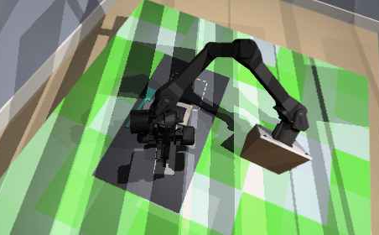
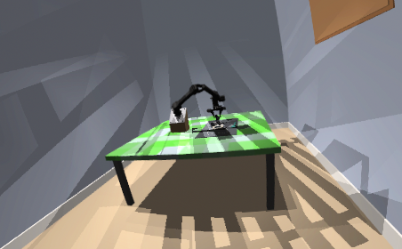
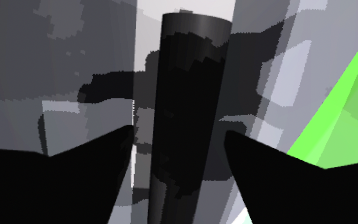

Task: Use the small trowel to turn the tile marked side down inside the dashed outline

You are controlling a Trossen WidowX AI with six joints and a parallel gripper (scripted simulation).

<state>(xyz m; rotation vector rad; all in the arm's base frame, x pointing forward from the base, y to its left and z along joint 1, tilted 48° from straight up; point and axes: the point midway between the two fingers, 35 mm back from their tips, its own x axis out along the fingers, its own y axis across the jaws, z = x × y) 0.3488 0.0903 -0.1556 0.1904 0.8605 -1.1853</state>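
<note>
Now: the dark mat 120 mm to the right of my gripper tip, 80 mm below it and 50 mm ahead of it. From my gripper tip the other things lie so: teal trowel: 190 mm ahead, 120 mm to the right, 60 mm below; cream tile: 160 mm to the right, 60 mm below, 40 mm ahead.
</note>
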